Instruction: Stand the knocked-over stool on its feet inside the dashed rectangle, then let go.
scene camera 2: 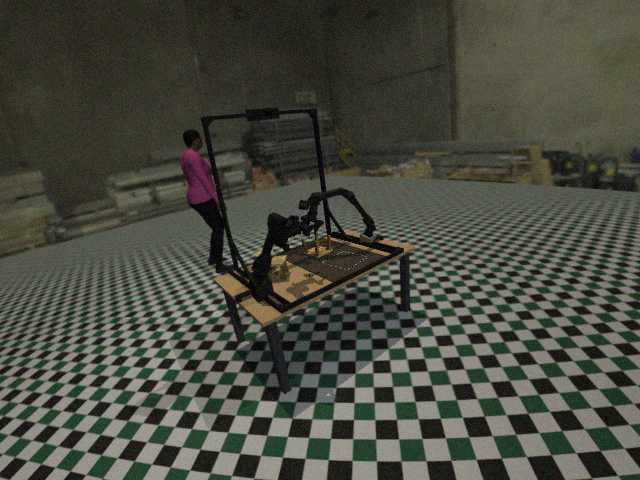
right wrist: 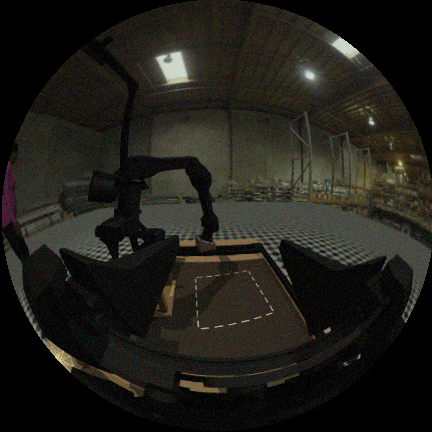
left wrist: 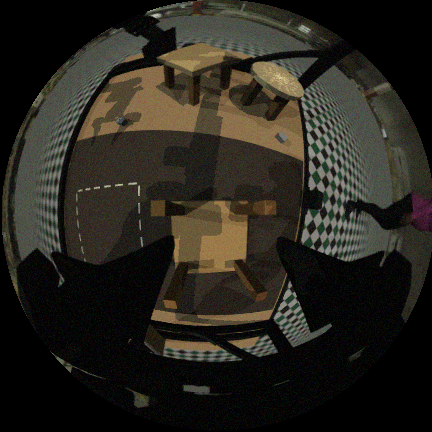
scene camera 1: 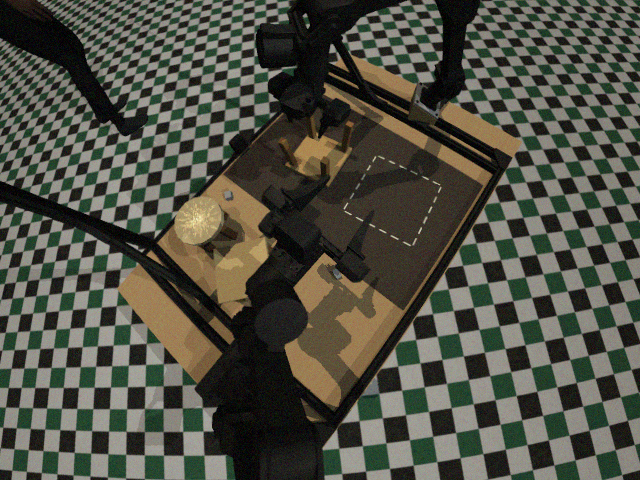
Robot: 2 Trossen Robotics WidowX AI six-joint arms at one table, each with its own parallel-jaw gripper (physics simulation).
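Places are measured from the left arm's base along level axes (x ahead, y left, z up), in metres.
Where they show: left gripper, fingertip midpoint: (scene camera 2: 310, 232) (left wrist: 227, 242) (scene camera 1: 305, 129); right gripper, fingertip midpoint: (scene camera 2: 311, 223) (right wrist: 230, 243) (scene camera 1: 351, 193); left arm's base at its link origin: (scene camera 2: 368, 234) (right wrist: 205, 238) (left wrist: 142, 344) (scene camera 1: 428, 99); right arm's base at its link origin: (scene camera 2: 259, 277) (scene camera 1: 238, 390).
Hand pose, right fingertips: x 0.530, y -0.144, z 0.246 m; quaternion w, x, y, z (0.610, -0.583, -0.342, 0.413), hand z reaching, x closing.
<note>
Each offset is from my right fingertips to the centre of the thing.
The square wooden stool {dy -0.152, dx -0.259, dz -0.251 m} (scene camera 1: 310, 150) (left wrist: 232, 225) (right wrist: 170, 300) lies upside down on the dark mat, seat down and four legs pointing up. It is outside the dashed rectangle (scene camera 1: 440, 184) (left wrist: 139, 184) (right wrist: 199, 328), at its left in scene camera 1. My left gripper (left wrist: 227, 242) is open above the stool, its fingers spread to either side of the seat in the left wrist view; in scene camera 1 part of it is hidden by its own arm. My right gripper (scene camera 1: 349, 195) (right wrist: 230, 243) is open and empty, between the stool and the rectangle's lower-left side in scene camera 1.
A round-topped stool {dy -0.383, dx +0.065, dz -0.261 m} (scene camera 1: 199, 220) (left wrist: 277, 80) and a square-topped one {dy -0.214, dx +0.153, dz -0.261 m} (scene camera 1: 240, 268) (left wrist: 197, 57) stand upright on the bare wood. Small grey cubes (scene camera 1: 228, 195) (left wrist: 121, 121) lie near the mat. A black frame rises beside the table. A person (scene camera 2: 197, 178) stands behind it.
</note>
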